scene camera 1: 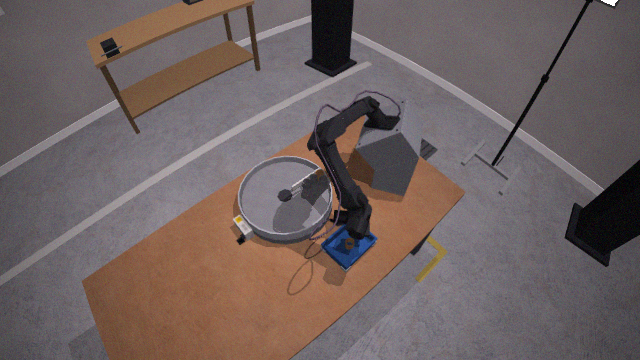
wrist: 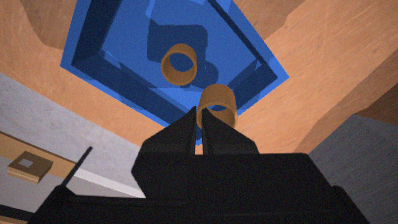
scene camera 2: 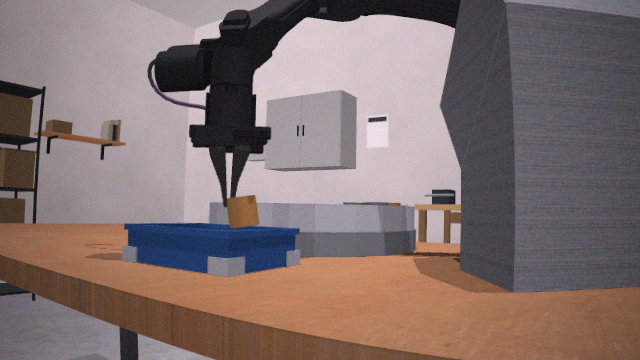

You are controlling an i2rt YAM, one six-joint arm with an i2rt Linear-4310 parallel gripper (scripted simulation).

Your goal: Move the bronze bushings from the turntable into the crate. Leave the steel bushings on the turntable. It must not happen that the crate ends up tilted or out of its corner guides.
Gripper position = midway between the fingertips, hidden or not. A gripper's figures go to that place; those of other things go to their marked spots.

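Labels:
Crate (wrist: 120, 55) at 0.20 m from the lens. The spots on the crate and on a bronze bushing (wrist: 216, 94) are 0.14 m apart. My gripper (wrist: 199, 111) is 0.13 m from the lens; the bushing, 0.12 m from the lens.

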